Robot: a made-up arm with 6 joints. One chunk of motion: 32 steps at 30 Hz.
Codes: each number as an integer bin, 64 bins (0 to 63) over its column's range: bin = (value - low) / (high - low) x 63, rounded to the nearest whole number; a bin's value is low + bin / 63 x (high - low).
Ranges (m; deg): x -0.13..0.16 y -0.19..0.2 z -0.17..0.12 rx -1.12..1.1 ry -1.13..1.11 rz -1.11..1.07
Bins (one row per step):
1: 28 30 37 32 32 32
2: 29 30 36 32 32 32
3: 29 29 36 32 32 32
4: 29 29 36 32 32 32
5: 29 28 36 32 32 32
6: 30 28 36 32 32 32
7: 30 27 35 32 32 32
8: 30 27 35 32 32 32
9: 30 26 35 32 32 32
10: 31 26 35 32 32 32
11: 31 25 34 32 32 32
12: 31 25 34 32 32 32
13: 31 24 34 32 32 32
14: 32 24 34 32 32 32
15: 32 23 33 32 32 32
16: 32 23 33 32 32 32
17: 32 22 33 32 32 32
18: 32 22 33 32 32 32
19: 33 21 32 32 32 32
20: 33 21 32 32 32 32
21: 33 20 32 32 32 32
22: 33 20 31 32 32 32
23: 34 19 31 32 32 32
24: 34 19 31 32 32 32
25: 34 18 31 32 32 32
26: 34 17 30 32 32 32
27: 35 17 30 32 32 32
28: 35 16 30 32 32 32
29: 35 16 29 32 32 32
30: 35 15 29 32 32 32
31: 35 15 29 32 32 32
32: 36 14 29 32 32 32
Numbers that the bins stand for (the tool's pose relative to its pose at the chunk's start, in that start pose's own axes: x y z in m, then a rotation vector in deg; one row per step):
1: -0.0011 -0.0043 0.0003 0.01 0.01 0.00
2: 0.0035 -0.0043 -0.0043 0.01 0.01 0.00
3: 0.0035 -0.0105 -0.0043 0.01 0.01 0.00
4: 0.0035 -0.0105 -0.0043 0.01 0.01 0.00
5: 0.0035 -0.0167 -0.0043 0.01 0.01 0.00
6: 0.0081 -0.0167 -0.0043 0.01 0.01 0.00
7: 0.0081 -0.0229 -0.0089 0.01 0.01 0.00
8: 0.0081 -0.0229 -0.0089 0.01 0.01 0.00
9: 0.0081 -0.0290 -0.0089 0.01 0.01 0.00
10: 0.0127 -0.0290 -0.0089 0.01 0.01 0.00
11: 0.0127 -0.0352 -0.0135 0.01 0.01 0.00
12: 0.0127 -0.0352 -0.0135 0.01 0.01 0.00
13: 0.0127 -0.0414 -0.0135 0.01 0.01 0.00
14: 0.0173 -0.0414 -0.0135 0.01 0.01 0.00
15: 0.0173 -0.0476 -0.0181 0.01 0.01 0.00
16: 0.0173 -0.0476 -0.0181 0.01 0.01 0.00
17: 0.0173 -0.0538 -0.0181 0.01 0.01 0.00
18: 0.0173 -0.0538 -0.0181 0.01 0.01 0.00
19: 0.0219 -0.0600 -0.0227 0.01 0.01 0.00
20: 0.0219 -0.0600 -0.0227 0.01 0.01 0.00
21: 0.0219 -0.0662 -0.0227 0.01 0.01 0.00
22: 0.0219 -0.0662 -0.0273 0.01 0.01 0.00
23: 0.0265 -0.0724 -0.0273 0.01 0.01 0.00
24: 0.0265 -0.0724 -0.0273 0.01 0.01 0.00
25: 0.0265 -0.0786 -0.0273 0.01 0.01 0.00
26: 0.0265 -0.0848 -0.0319 0.01 0.01 0.00
27: 0.0311 -0.0848 -0.0319 0.01 0.01 0.00
28: 0.0311 -0.0910 -0.0319 0.01 0.01 0.00
29: 0.0311 -0.0910 -0.0365 0.01 0.01 0.00
30: 0.0311 -0.0971 -0.0365 0.01 0.01 0.00
31: 0.0311 -0.0971 -0.0365 0.01 0.01 0.00
32: 0.0357 -0.1033 -0.0365 0.01 0.01 0.00

